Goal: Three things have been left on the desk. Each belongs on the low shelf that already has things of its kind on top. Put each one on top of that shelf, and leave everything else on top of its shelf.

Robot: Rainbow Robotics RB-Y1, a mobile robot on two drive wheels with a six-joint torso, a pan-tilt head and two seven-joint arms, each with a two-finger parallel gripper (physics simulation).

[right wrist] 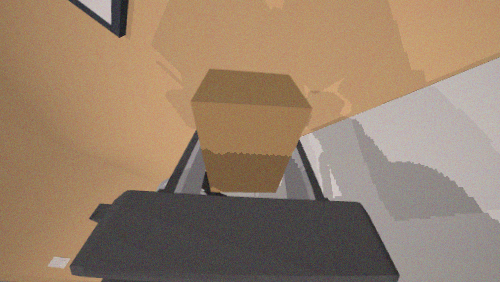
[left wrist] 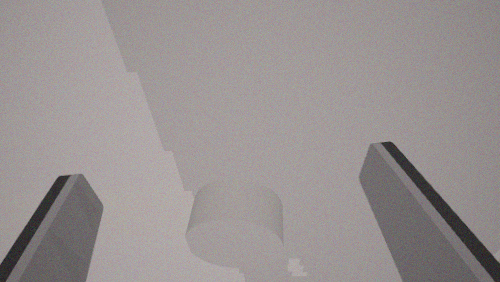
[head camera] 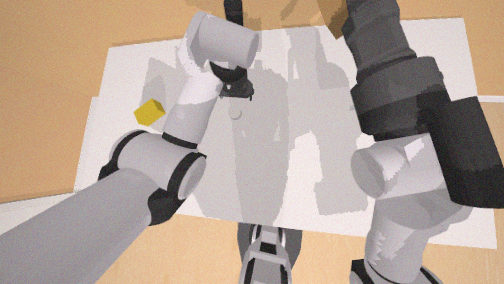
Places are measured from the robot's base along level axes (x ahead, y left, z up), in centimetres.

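Pixels of known places: left gripper, fingertip midpoint: (left wrist: 232,175) (head camera: 236,97); right gripper, fingertip midpoint: (right wrist: 247,137).
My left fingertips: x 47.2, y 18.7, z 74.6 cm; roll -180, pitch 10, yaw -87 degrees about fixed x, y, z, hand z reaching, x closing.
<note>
Ahead of a thing's pixels: the offset from my left fingertips to its top centre. Level surfaces: height alone.
A white round cylinder @[dx -5.6, dy +0.1, dz -0.1 cm] (head camera: 235,114) (left wrist: 235,235) stands on the white desk @[dz -2.5 cm] (head camera: 122,65) (left wrist: 310,75). My left gripper (head camera: 237,95) (left wrist: 232,175) is open and empty; in the left wrist view the cylinder shows low between its wide-spread fingers, and no contact shows. A yellow block @[dx -8.6, dy +37.1, dz +2.0 cm] (head camera: 149,112) rests on the desk, to the left of my left forearm in the head view. My right gripper (right wrist: 247,137) is shut on a brown block @[dx +4.9, dy -26.5, dz +34.0 cm] (right wrist: 252,125), held above the floor beyond the desk's edge. In the head view, my right arm hides this gripper. No low shelf can be made out.
In the right wrist view, a dark-edged white panel (right wrist: 119,22) shows at the top left, a small white patch (right wrist: 59,262) on the floor at the lower left, and the desk (right wrist: 465,170) at the right. My arms' shadows cross the desk.
</note>
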